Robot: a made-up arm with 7 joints.
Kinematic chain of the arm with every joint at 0, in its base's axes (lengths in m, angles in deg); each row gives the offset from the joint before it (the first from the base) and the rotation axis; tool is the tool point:
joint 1: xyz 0 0 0.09 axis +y
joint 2: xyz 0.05 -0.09 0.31 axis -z
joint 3: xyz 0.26 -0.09 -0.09 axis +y
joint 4: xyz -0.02 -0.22 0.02 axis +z
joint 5: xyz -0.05 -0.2 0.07 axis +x
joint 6: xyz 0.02 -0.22 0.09 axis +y
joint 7: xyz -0.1 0 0.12 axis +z
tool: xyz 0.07 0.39 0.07
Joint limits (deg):
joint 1: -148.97..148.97
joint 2: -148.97..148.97
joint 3: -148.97..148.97
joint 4: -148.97..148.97
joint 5: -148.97..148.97
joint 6: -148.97..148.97
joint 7: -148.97..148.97
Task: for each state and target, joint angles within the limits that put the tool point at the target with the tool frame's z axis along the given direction. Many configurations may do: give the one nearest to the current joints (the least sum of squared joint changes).
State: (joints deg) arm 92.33 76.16 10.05 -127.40 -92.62 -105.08 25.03
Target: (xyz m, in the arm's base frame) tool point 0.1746 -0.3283 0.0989 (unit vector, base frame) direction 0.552 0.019 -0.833
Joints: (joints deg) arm 55.41 69.05 1.24 -126.13 -87.71 -106.26 -4.50
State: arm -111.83 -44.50 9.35 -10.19 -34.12 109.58 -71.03
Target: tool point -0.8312 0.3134 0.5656 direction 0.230 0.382 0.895
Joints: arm -118.00 -98.94 46.33 -11.69 -68.33 129.33 -82.43
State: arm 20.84 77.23 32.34 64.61 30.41 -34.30 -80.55
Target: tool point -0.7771 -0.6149 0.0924 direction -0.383 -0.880 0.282
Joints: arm 19.48 103.90 64.00 44.79 21.96 2.83 -108.68
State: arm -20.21 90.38 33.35 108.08 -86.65 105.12 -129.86
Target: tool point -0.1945 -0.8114 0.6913 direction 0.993 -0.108 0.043
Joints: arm 0.08 101.91 25.35 108.07 -89.34 101.83 -118.70
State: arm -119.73 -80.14 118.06 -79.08 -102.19 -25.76 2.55
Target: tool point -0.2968 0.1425 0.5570 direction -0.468 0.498 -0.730
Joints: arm -72.01 -68.58 131.89 -45.02 -93.45 -60.56 -1.19
